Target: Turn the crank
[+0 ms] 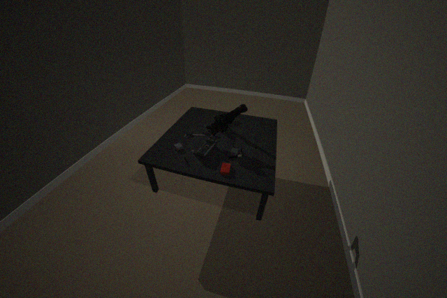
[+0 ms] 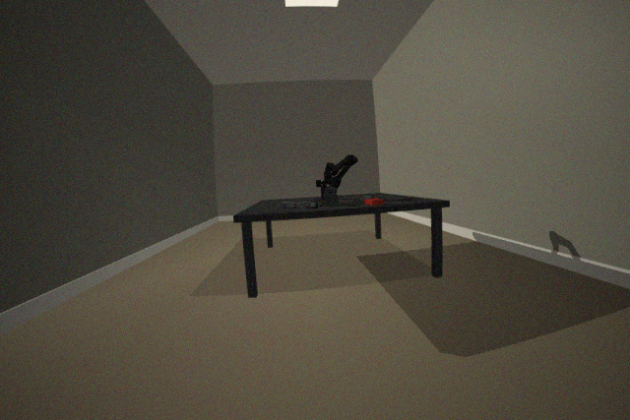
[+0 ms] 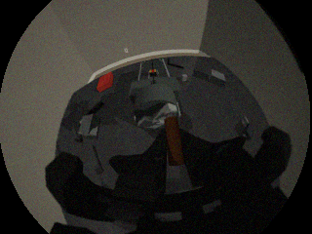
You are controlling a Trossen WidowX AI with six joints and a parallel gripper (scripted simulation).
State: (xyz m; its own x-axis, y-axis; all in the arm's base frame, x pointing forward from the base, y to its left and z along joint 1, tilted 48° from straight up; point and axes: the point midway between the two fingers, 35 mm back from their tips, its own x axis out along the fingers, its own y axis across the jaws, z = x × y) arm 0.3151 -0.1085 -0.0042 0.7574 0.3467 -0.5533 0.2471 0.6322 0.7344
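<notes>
Right now the crank handle is 2 cm behind my gripper tip and 2 cm above it. The rest, counted from my gripper tip: red pointer 16 cm ahead, 3 cm to the right, 1 cm below.
</notes>
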